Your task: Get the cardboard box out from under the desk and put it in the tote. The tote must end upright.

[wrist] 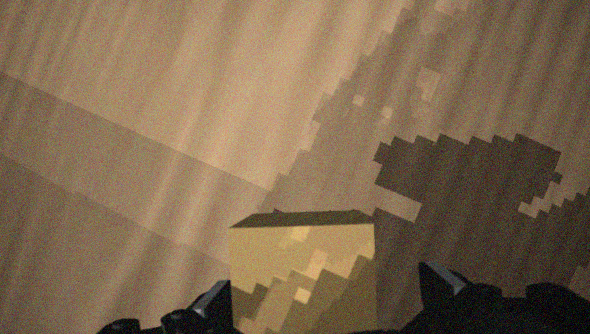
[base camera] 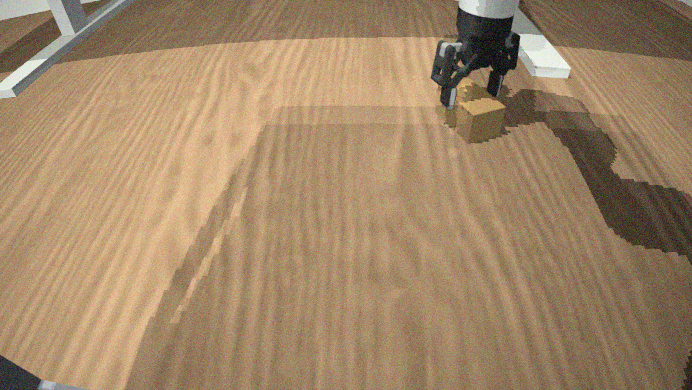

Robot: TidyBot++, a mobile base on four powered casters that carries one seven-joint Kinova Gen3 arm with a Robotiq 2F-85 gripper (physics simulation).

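Frame: origin at the arm's base, x ahead, y left, z up, level; metres.
Seen in the pictures: gripper, fingertip midpoint: (wrist: 327, 292) (base camera: 470, 100).
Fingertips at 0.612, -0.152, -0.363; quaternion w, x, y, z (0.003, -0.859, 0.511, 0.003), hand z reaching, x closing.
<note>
A point is followed by its place in that frame, as x, y, z.
The cardboard box (base camera: 484, 122) {0.554, -0.160, -0.364} (wrist: 305, 280) {0.619, -0.139, -0.346}, a small tan block, rests on the wooden floor at the upper right of the base camera view. My gripper (base camera: 472, 99) {0.612, -0.152, -0.363} (wrist: 327, 292) {0.612, -0.152, -0.363} is open and points down at the box, with its fingertips low over the box's far part. In the wrist view the box's top lies between the two fingers, close to the left finger and with a wider gap to the right one. The lower end of the box is cut off by the edge of that view. The tote does not show in either view.
A white desk foot (base camera: 550, 62) lies on the floor just right of and behind the gripper. Another white desk foot (base camera: 30, 75) {0.843, 0.850, -0.378} runs along the upper left. Shadows of the arm fall on the floor to the right of the box.
</note>
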